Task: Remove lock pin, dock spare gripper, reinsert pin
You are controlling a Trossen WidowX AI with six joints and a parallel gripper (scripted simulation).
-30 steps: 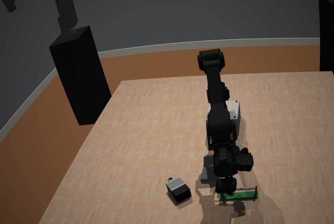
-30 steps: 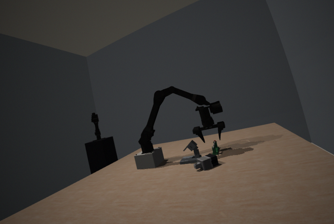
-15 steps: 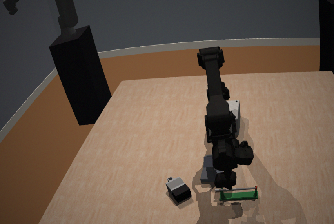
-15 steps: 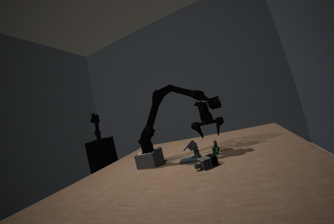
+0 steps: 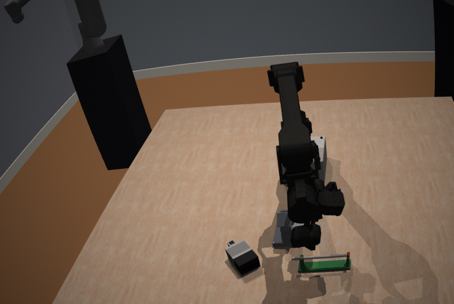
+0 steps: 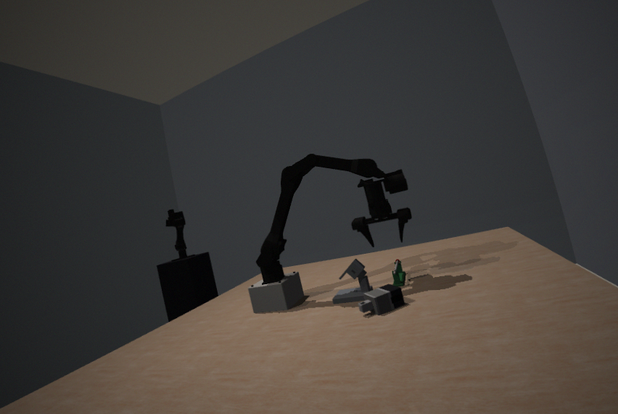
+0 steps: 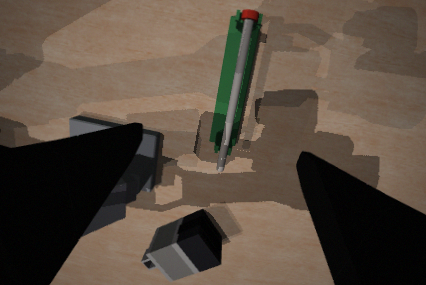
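The spare gripper is 50 mm behind my gripper tip, 200 mm to the right of it and 100 mm below it. Round my gripper tip: grey mount 120 mm behind, 70 mm to the right, 70 mm below; green cradle 10 mm ahead, 20 mm to the left, 100 mm below.
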